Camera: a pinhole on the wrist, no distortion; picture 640 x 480 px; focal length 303.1 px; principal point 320.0 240.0 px. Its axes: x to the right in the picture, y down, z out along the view. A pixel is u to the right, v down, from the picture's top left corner.
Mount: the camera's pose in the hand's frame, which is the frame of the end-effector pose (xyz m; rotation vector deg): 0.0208 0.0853 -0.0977 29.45 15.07 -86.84
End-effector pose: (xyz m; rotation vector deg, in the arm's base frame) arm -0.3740 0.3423 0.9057 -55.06 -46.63 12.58
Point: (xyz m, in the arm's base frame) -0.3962 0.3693 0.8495
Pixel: 241 158
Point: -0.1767 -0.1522 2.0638
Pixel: outside the picture
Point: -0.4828 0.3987 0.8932
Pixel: 255 186
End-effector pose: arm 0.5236 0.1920 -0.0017 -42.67 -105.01 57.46
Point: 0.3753 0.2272 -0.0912
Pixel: 158 343
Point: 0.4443 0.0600 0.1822
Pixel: 527 257
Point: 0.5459 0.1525 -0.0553
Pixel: 309 89
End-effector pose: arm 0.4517 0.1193 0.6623 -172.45 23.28 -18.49
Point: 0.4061 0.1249 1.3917
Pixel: behind the camera
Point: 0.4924 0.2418 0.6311
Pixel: 473 248
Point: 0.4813 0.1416 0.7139
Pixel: 555 306
